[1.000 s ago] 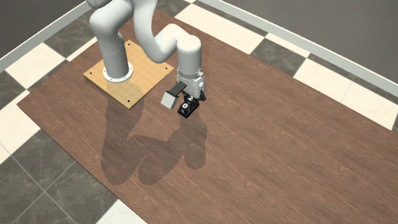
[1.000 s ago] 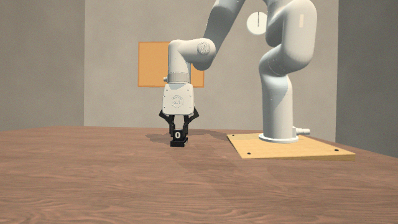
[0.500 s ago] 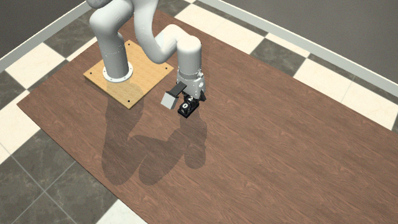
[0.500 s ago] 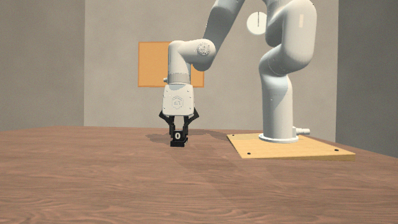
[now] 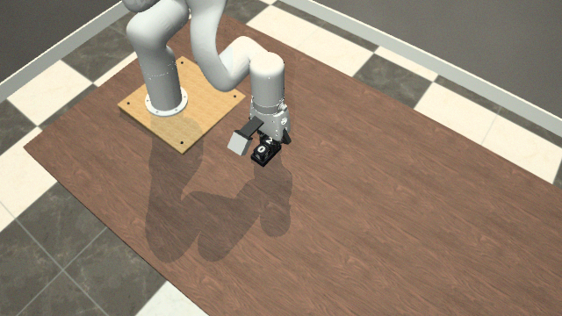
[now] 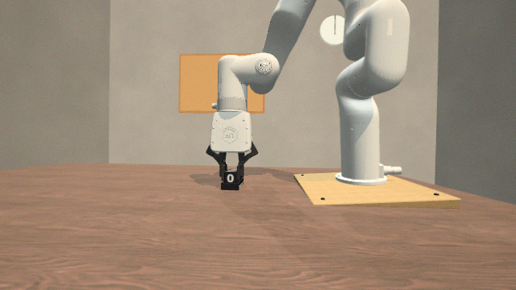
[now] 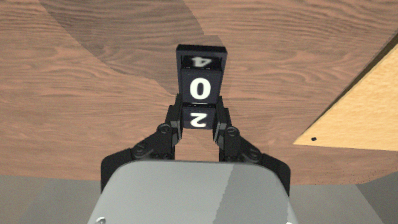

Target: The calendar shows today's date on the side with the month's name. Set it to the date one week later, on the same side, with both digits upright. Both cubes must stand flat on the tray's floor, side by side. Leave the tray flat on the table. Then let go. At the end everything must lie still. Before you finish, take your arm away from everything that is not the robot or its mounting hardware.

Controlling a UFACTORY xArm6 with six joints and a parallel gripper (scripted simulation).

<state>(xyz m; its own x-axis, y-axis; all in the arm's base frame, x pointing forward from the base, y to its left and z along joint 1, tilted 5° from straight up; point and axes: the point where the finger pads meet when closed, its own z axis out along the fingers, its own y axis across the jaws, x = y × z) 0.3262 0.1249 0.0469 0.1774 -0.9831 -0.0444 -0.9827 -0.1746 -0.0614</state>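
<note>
Now: hand 20 mm to the left of the black tray and 30 mm above it. Also, from my hand: black cube (10 mm ahead, 30 mm to the right, 20 mm below).
</note>
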